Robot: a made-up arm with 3 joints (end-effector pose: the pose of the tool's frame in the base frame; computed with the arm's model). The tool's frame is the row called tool.
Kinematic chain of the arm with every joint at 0, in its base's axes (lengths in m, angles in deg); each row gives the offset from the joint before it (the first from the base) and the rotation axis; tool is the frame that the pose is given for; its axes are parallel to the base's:
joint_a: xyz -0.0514 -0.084 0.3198 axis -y
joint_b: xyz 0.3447 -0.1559 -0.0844 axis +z
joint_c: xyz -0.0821 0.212 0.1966 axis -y
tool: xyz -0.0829 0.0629 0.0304
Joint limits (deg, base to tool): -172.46..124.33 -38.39..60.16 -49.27..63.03
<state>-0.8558 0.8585 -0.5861</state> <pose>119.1 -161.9 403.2 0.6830 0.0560 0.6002 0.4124</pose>
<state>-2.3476 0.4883 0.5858</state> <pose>-33.2 -75.9 207.5 0.6176 0.2404 0.7484 0.0251</pose>
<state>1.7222 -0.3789 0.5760</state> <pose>-186.6 77.7 592.7 0.4020 0.1021 -0.8961 -0.1582</pose>
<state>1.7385 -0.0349 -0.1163</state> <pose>-233.6 40.4 485.2 0.6886 0.0140 -0.7249 -0.0105</pose>
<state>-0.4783 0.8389 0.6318</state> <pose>14.4 -180.4 384.5 0.9106 0.2146 -0.0700 0.3461</pose>
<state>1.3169 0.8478 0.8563</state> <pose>-110.3 -177.5 369.3 0.4243 -0.0939 -0.8067 0.4005</pose>
